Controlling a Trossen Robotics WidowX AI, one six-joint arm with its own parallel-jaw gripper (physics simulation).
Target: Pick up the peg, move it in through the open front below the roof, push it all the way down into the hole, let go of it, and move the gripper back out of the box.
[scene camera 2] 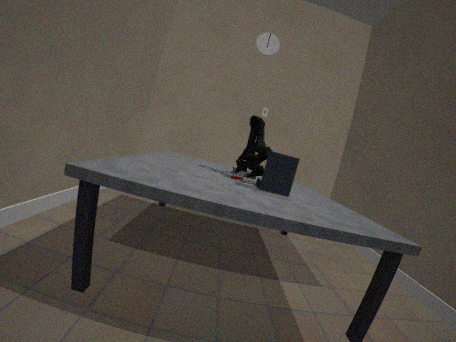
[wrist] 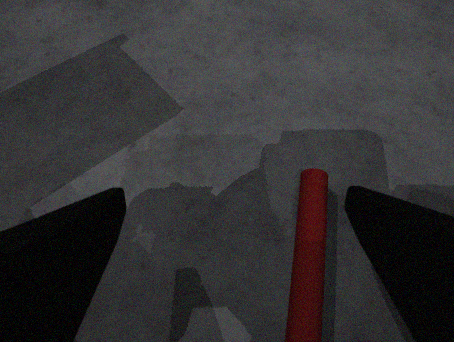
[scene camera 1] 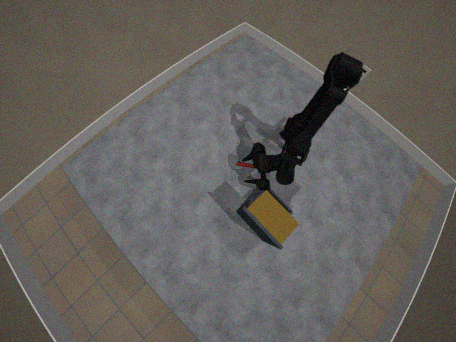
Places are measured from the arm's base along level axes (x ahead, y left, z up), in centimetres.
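Where they show: gripper, fingertip midpoint: (scene camera 2: 240, 175) (wrist: 237, 197) (scene camera 1: 243, 171); arm's base at its link origin: (scene camera 2: 242, 170) (scene camera 1: 288, 135).
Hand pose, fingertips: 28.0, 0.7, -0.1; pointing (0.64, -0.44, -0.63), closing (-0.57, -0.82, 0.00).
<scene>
Each offset is from my fingertips to the top centre of the thing, as dx, dy, dz. "spot": to the spot under its first point. Level surfaces: height alone.
The red peg @[-3.2, -1.8, -1.8] (scene camera 1: 244, 164) (scene camera 2: 236, 177) (wrist: 310, 250) lies on its side on the table. My gripper (scene camera 1: 244, 170) (wrist: 237, 197) is open and empty, with its black fingers wide apart. In the wrist view the peg stretches up from the bottom edge between the two fingers, much closer to the right finger and touching neither. The box has a yellow roof @[+3.5, +18.5, +17.0] (scene camera 1: 272, 216) and dark grey walls; a dark side panel @[spot: +11.9, +20.3, +7.0] (scene camera 2: 281, 174) shows in the second scene view. The box stands right beside the gripper. Its hole and its inside are hidden.
The grey table @[dz -3.2] (scene camera 1: 200, 280) (scene camera 2: 150, 182) carries the arm, the box and the peg. The arm (scene camera 1: 320, 107) (scene camera 2: 256, 132) reaches in from the upper right in the first scene view. Shadows of arm and box fall around the peg. One finger is close to the box's corner.
</scene>
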